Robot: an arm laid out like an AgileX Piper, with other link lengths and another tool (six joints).
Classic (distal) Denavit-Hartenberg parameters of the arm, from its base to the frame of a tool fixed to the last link. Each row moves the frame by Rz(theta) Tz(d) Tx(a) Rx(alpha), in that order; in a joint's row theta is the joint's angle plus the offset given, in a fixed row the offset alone. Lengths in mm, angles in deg.
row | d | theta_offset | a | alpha
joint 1 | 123 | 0 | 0 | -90
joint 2 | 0 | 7.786 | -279.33 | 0
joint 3 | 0 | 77.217 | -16.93 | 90
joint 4 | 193.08 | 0 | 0 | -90
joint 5 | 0 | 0 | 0 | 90
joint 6 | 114.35 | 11.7 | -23.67 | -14.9
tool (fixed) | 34.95 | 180 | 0 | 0
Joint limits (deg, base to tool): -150..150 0..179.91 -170..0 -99.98..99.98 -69.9..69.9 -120..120
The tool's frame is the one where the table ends.
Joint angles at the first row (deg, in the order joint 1, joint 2, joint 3, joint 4, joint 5, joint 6):
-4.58, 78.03, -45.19, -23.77, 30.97, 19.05
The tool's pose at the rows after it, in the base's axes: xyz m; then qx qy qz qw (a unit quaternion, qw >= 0):
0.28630 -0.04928 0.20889 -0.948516 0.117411 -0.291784 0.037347
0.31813 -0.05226 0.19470 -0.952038 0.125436 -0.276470 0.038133
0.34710 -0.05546 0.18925 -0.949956 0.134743 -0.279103 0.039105
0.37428 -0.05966 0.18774 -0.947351 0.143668 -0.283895 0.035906
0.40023 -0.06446 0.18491 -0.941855 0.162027 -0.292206 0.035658
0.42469 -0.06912 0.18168 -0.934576 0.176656 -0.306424 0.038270
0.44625 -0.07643 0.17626 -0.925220 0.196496 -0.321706 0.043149
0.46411 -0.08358 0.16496 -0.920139 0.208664 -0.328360 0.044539
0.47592 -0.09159 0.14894 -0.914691 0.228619 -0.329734 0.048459
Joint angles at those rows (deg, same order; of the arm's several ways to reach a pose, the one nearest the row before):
-4.58, 85.54, -50.67, -23.77, 30.91, 19.59
-4.58, 93.57, -56.75, -23.77, 30.98, 20.43
-4.58, 99.56, -63.24, -23.77, 31.43, 21.45
-4.58, 104.80, -70.53, -23.77, 33.25, 22.05
-4.63, 109.94, -77.78, -23.77, 34.93, 23.80
-4.83, 114.71, -84.42, -23.75, 35.49, 25.32
-5.44, 119.25, -90.42, -23.57, 35.49, 27.16
-6.07, 123.82, -95.53, -23.52, 35.43, 28.11
-6.85, 127.85, -98.89, -23.34, 34.91, 29.86

